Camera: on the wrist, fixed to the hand. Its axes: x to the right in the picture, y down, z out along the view.
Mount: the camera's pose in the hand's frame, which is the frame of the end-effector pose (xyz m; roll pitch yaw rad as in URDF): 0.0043 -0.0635 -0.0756 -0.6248 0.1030 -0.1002
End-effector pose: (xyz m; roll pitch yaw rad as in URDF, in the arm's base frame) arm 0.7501 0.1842 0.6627 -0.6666 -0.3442 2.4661
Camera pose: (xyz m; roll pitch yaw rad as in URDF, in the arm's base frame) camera 0.8021 0.2664 0.6452 -1.2372 -0.3213 2.3161
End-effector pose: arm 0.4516 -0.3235 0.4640 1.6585 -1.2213 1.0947
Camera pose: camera 0.4048 -0.2378 0.4486 0.8021 -1.1175 1.3513
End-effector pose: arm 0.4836 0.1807 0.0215 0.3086 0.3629 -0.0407
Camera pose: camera 0.4537 0.1443 -0.0654 -0.3410 0.4906 -0.1128
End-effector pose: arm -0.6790 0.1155 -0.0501 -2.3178 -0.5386 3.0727
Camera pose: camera -0.6317 0.1246 0.0362 -2.9316 -0.6819 3.0626
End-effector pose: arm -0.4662 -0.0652 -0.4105 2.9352 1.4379 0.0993
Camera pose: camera -0.4132 0.0181 -0.4067 2.8198 1.3267 0.6115
